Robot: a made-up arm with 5 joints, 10 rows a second.
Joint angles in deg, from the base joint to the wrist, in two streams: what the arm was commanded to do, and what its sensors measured. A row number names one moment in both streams.
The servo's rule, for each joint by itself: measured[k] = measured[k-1] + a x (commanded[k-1-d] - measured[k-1]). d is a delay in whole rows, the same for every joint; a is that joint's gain. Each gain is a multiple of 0.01, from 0.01 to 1. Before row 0 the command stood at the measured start. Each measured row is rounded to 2 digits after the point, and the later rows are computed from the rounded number. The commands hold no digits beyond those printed.
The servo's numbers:
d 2
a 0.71 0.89 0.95 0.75 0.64
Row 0, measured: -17.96 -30.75 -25.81 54.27 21.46
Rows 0 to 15, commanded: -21.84 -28.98 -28.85 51.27 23.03; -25.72 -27.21 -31.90 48.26 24.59; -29.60 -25.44 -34.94 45.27 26.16; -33.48 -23.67 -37.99 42.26 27.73; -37.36 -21.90 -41.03 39.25 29.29; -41.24 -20.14 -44.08 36.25 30.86; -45.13 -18.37 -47.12 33.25 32.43; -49.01 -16.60 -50.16 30.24 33.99; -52.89 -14.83 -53.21 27.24 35.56; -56.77 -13.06 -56.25 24.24 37.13; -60.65 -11.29 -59.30 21.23 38.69; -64.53 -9.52 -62.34 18.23 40.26; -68.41 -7.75 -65.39 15.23 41.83; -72.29 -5.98 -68.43 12.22 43.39; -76.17 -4.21 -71.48 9.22 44.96; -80.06 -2.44 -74.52 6.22 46.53
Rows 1 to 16, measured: -17.96 -30.75 -25.81 54.27 21.46; -17.96 -30.75 -25.81 54.27 21.46; -20.71 -29.17 -28.70 52.02 22.46; -24.27 -27.43 -31.74 49.20 23.82; -28.05 -25.66 -34.78 46.25 25.32; -31.91 -23.89 -37.83 43.26 26.86; -35.78 -22.12 -40.87 40.25 28.42; -39.66 -20.36 -43.92 37.25 29.98; -43.54 -18.59 -46.96 34.25 31.55; -47.42 -16.82 -50.00 31.24 33.11; -51.30 -15.05 -53.05 28.24 34.68; -55.18 -13.28 -56.09 25.24 36.25; -59.06 -11.51 -59.14 22.23 37.81; -62.94 -9.74 -62.18 19.23 39.38; -66.82 -7.97 -65.23 16.23 40.95; -70.70 -6.20 -68.27 13.22 42.51
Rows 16 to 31, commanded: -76.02 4.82 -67.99 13.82 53.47; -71.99 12.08 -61.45 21.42 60.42; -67.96 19.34 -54.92 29.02 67.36; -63.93 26.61 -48.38 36.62 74.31; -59.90 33.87 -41.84 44.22 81.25; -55.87 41.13 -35.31 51.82 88.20; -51.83 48.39 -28.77 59.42 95.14; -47.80 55.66 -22.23 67.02 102.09; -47.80 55.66 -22.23 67.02 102.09; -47.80 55.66 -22.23 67.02 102.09; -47.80 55.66 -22.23 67.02 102.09; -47.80 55.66 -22.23 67.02 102.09; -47.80 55.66 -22.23 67.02 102.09; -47.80 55.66 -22.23 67.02 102.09; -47.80 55.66 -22.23 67.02 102.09; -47.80 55.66 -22.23 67.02 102.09
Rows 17 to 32, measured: -74.58 -4.43 -71.32 10.22 44.08; -78.47 -2.66 -74.36 7.22 45.65; -76.73 4.00 -68.31 12.17 50.65; -73.36 11.19 -61.79 19.11 56.90; -69.53 18.44 -55.26 26.54 63.59; -65.55 25.71 -48.72 34.10 70.45; -61.54 32.97 -42.18 41.69 77.36; -57.51 40.23 -35.65 49.29 84.30; -53.48 47.49 -29.11 56.89 91.24; -49.45 54.76 -22.57 64.49 98.18; -48.28 55.56 -22.25 66.39 100.68; -47.94 55.65 -22.23 66.86 101.58; -47.84 55.66 -22.23 66.98 101.91; -47.81 55.66 -22.23 67.01 102.03; -47.80 55.66 -22.23 67.02 102.07; -47.80 55.66 -22.23 67.02 102.08
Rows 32 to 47, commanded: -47.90 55.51 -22.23 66.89 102.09; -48.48 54.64 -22.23 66.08 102.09; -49.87 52.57 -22.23 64.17 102.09; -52.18 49.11 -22.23 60.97 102.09; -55.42 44.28 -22.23 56.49 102.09; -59.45 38.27 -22.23 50.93 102.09; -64.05 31.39 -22.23 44.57 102.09; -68.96 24.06 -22.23 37.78 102.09; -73.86 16.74 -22.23 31.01 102.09; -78.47 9.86 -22.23 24.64 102.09; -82.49 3.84 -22.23 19.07 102.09; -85.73 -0.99 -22.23 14.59 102.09; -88.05 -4.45 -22.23 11.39 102.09; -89.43 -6.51 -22.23 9.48 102.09; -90.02 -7.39 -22.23 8.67 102.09; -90.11 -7.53 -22.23 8.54 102.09
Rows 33 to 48, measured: -47.80 55.66 -22.23 67.02 102.09; -47.80 55.66 -22.23 67.02 102.09; -47.87 55.53 -22.23 66.92 102.09; -48.30 54.74 -22.23 66.29 102.09; -49.41 52.81 -22.23 64.70 102.09; -51.38 49.52 -22.23 61.90 102.09; -54.25 44.86 -22.23 57.84 102.09; -57.94 38.99 -22.23 52.66 102.09; -62.28 32.23 -22.23 46.59 102.09; -67.02 24.96 -22.23 39.98 102.09; -71.88 17.64 -22.23 33.25 102.09; -76.56 10.72 -22.23 26.79 102.09; -80.77 4.60 -22.23 21.00 102.09; -84.29 -0.38 -22.23 16.19 102.09; -86.96 -4.00 -22.23 12.59 102.09; -88.71 -6.23 -22.23 10.26 102.09
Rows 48 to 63, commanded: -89.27 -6.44 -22.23 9.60 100.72; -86.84 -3.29 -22.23 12.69 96.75; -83.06 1.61 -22.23 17.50 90.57; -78.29 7.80 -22.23 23.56 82.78; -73.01 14.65 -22.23 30.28 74.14; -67.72 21.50 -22.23 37.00 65.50; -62.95 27.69 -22.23 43.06 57.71; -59.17 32.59 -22.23 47.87 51.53; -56.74 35.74 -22.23 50.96 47.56; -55.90 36.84 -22.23 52.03 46.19; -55.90 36.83 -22.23 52.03 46.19; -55.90 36.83 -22.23 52.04 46.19; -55.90 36.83 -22.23 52.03 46.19; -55.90 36.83 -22.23 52.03 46.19; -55.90 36.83 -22.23 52.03 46.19; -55.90 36.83 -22.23 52.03 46.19
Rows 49 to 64, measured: -89.64 -7.26 -22.23 9.07 102.09; -89.97 -7.50 -22.23 8.67 102.09; -89.47 -6.56 -22.23 9.37 101.21; -87.60 -3.65 -22.23 11.86 98.36; -84.38 1.03 -22.23 16.09 93.37; -80.06 7.06 -22.23 21.69 86.59; -75.05 13.82 -22.23 28.13 78.62; -69.85 20.66 -22.23 34.78 70.22; -64.95 26.92 -22.23 40.99 62.21; -60.85 31.97 -22.23 46.15 55.37; -57.93 35.33 -22.23 49.76 50.37; -56.49 36.67 -22.23 51.46 47.69; -56.07 36.81 -22.23 51.89 46.73; -55.95 36.83 -22.23 52.00 46.38; -55.91 36.83 -22.23 52.02 46.26; -55.90 36.83 -22.23 52.03 46.22
